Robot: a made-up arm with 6 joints.
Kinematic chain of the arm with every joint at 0, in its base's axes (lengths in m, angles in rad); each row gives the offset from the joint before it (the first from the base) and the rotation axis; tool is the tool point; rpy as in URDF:
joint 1: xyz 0.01 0 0.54 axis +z
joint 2: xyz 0 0 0.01 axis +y
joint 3: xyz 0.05 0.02 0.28 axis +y
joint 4: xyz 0.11 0 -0.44 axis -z
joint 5: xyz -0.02 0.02 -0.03 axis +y
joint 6: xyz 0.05 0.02 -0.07 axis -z
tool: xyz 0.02 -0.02 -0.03 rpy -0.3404 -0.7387 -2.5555
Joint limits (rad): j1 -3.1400..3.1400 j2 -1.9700..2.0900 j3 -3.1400..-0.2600 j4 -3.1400..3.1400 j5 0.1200..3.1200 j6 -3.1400..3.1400
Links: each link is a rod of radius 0.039 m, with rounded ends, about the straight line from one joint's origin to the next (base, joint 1, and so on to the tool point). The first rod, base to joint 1, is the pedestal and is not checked.
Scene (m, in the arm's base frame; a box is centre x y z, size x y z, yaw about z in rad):
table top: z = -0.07
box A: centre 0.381 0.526 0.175 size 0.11 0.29 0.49 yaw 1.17
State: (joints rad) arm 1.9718 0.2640 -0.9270 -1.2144 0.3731 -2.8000
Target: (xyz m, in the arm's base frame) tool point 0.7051 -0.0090 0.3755
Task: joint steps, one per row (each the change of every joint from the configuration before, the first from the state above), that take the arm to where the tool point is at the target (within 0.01 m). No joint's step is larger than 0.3 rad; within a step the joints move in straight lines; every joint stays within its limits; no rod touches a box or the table.
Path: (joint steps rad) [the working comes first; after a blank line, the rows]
Joints at the target: 0.0081 0.7691 -1.6355 -1.4709 0.5590 -2.8183
Straight joint move there: touches box A.

1: -0.2398 0.0835 -0.0033 0.0384 -0.0098 0.0205
2: -0.2398 0.0834 -0.0033 0.0385 -0.0099 0.0205
3: -0.2398 0.0835 -0.0034 0.0384 -0.0098 0.0206
4: -0.2398 0.0835 -0.0033 0.0384 -0.0099 0.0205
5: -0.2511 0.0428 -0.1738 -0.1025 0.0564 -0.0251
6: -0.2512 0.0428 -0.1738 -0.1026 0.0563 -0.0251
7: -0.2511 0.0428 -0.1738 -0.1026 0.0563 -0.0251
8: -0.2511 0.0428 -0.1738 -0.1025 0.0563 -0.0251

